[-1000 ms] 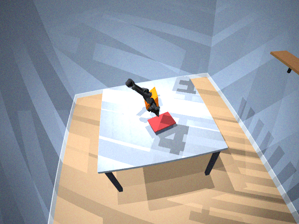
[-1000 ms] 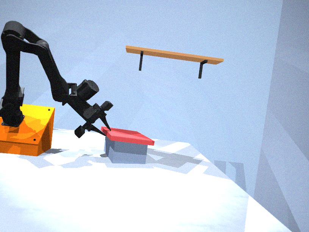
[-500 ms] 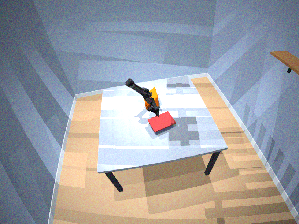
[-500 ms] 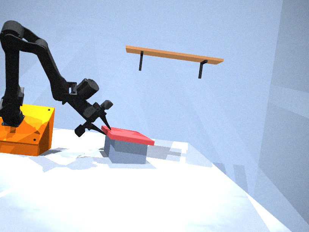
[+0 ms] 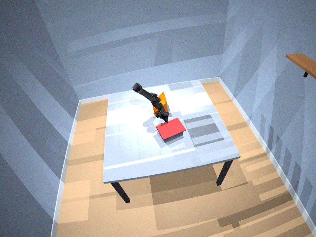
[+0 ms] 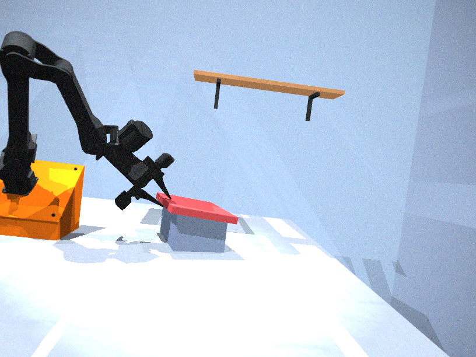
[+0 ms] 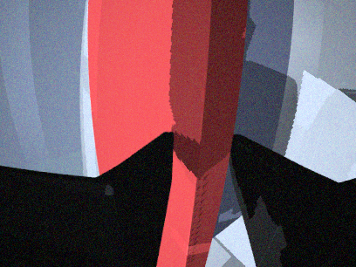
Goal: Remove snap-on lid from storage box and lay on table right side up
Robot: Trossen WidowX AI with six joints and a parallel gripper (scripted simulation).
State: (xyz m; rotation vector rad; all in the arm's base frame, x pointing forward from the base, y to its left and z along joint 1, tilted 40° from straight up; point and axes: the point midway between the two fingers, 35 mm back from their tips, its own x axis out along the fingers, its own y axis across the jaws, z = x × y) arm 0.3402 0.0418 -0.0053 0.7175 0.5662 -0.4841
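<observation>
The lid is 70 mm ahead of my gripper tip and 20 mm to the left of it. The rest, counted from my gripper tip: grey-blue storage box (70 mm ahead, 20 mm to the left, 60 mm below).
</observation>
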